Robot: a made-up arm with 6 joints.
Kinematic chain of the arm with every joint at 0, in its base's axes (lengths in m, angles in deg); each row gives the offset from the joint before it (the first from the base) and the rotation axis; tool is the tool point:
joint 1: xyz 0 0 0.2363 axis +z
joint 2: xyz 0 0.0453 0 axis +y
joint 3: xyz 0 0 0.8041 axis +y
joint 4: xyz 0 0 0.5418 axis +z
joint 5: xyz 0 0 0 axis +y
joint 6: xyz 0 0 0.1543 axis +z
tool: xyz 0 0 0
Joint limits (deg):
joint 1: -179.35..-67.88
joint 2: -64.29..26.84
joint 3: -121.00..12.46
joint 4: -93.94..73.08
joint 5: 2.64..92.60
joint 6: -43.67..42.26
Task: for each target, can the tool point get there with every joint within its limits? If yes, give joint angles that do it. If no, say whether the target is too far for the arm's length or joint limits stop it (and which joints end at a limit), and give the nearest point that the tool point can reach.
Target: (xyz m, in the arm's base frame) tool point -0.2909 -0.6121 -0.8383
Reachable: no: joint limits stop it (at a limit: joint 1, joint 2, joint 3, joint 4) | nearest point 0.6743 -0.0787 -0.1031 | short by 1.325 m
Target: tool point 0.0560 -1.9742 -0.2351
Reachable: no: too far | nearest point 0.0233 -0.8222 1.2701 | short by 1.896 m
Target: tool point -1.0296 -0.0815 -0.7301
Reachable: no: joint limits stop it (at a limit: joint 1, joint 2, joint 3, joint 4) | nearest point -0.3186 0.5802 -0.0473 | short by 1.187 m
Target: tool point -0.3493 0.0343 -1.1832
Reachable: no: joint limits stop it (at a limit: joint 1, joint 2, joint 3, joint 4) | nearest point -0.2468 0.6098 -0.1012 | short by 1.230 m
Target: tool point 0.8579 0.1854 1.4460
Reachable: yes | joints -165.50 -36.64 -2.35 -12.12 17.93 24.65
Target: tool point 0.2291 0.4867 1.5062
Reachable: yes | joints -99.07 -21.83 -12.25 42.67 84.90 -12.04
